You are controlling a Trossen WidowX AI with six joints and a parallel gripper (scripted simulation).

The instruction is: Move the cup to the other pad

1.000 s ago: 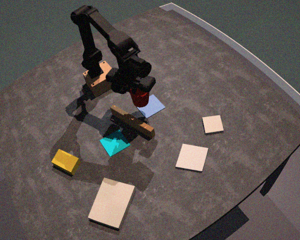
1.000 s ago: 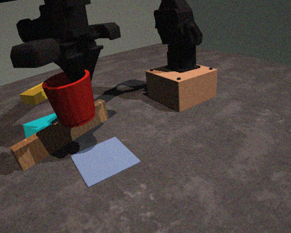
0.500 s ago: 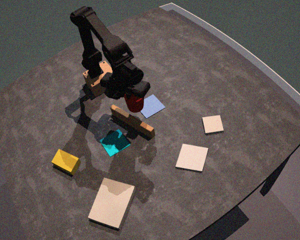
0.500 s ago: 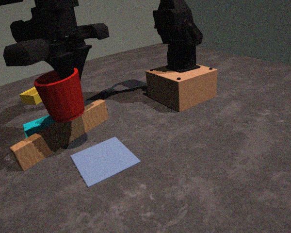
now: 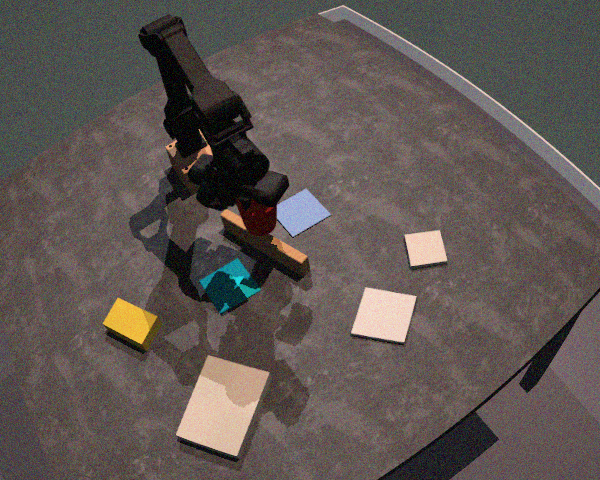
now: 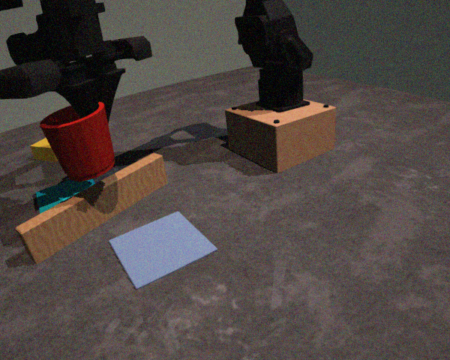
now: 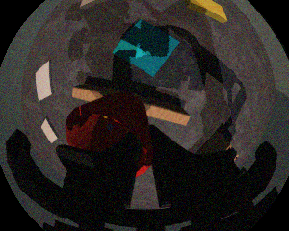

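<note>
Right now my gripper tip is 110 mm above the cyan pad, 90 mm to the left of it and 60 mm short of it. The rest, counted from my gripper tip: yellow block: 310 mm to the right, 90 mm below, 50 mm ahead; then wooden bar: 90 mm below, 20 mm ahead, 10 mm to the left; then red cup: 30 mm ahead, 20 mm to the left.
</note>
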